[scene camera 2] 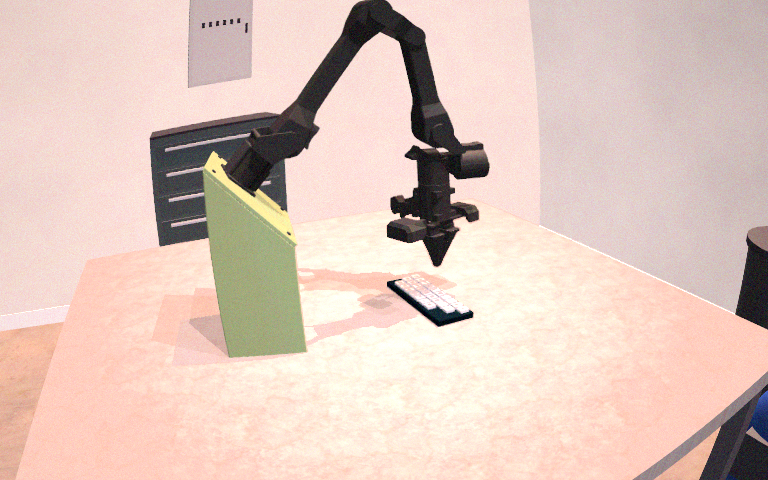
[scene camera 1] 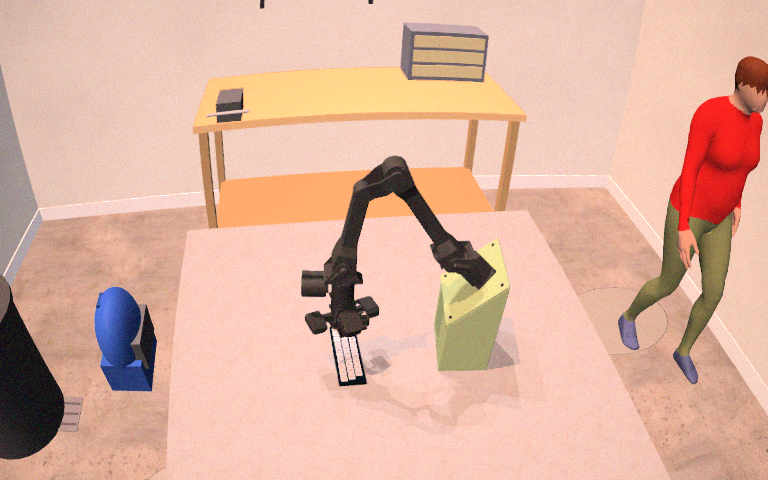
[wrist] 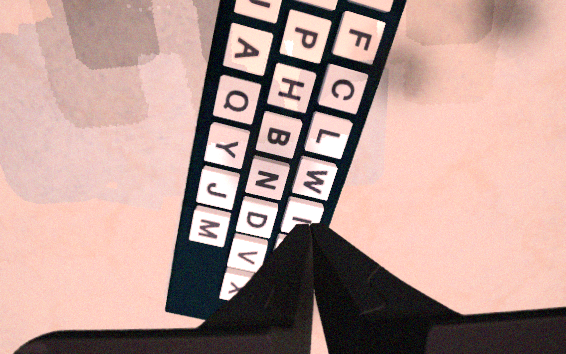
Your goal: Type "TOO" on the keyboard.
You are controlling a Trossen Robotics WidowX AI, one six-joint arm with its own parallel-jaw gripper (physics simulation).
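Frame: origin at the arm's base, x ahead, y left, z up, level; centimetres.
Where they show: gripper, fingertip midpoint: (scene camera 2: 436,266) (scene camera 1: 341,336) (wrist: 309,236); arm's base at its link origin: (scene camera 2: 236,180) (scene camera 1: 482,275).
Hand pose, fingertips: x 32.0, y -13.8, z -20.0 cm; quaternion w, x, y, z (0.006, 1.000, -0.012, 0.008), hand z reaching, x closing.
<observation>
Things, the pixels of their centre, and the offset from my fingertips. Level surfaces: height alone.
- keyboard at the middle of its body: (wrist: 275,142) (scene camera 2: 428,297) (scene camera 1: 347,353) dx -1.0, dy +1.3, dz -6.2 cm
- I key at the middle of its body: (wrist: 301,217) dx +0.0, dy -2.3, dz -5.7 cm
- pale table at its surface level: dz -7.0 cm
The keyboard (scene camera 1: 350,362) (scene camera 2: 433,300) (wrist: 197,280) is a narrow dark board with white lettered keys, lying flat on the table. My gripper (scene camera 2: 436,263) (wrist: 309,236) is shut and empty, pointing down. In scene camera 2 its tips are above the keyboard, apart from it. In the wrist view the tips overlap the lower edge of the I key (wrist: 303,212), and the fingers hide the keys below it on that side; the T key does not show. The O key does not show in the wrist view. In scene camera 1 the gripper's body hides the fingertips and the keyboard's far end.
The arm's base is on a green slanted stand (scene camera 1: 467,333) (scene camera 2: 257,288) beside the keyboard, on the pale table (scene camera 1: 249,430) (scene camera 2: 362,413). A wooden workbench (scene camera 1: 339,99) stands behind. A person in red (scene camera 1: 713,164) is at the right, and a blue chair-like object (scene camera 1: 117,328) at the left.
</observation>
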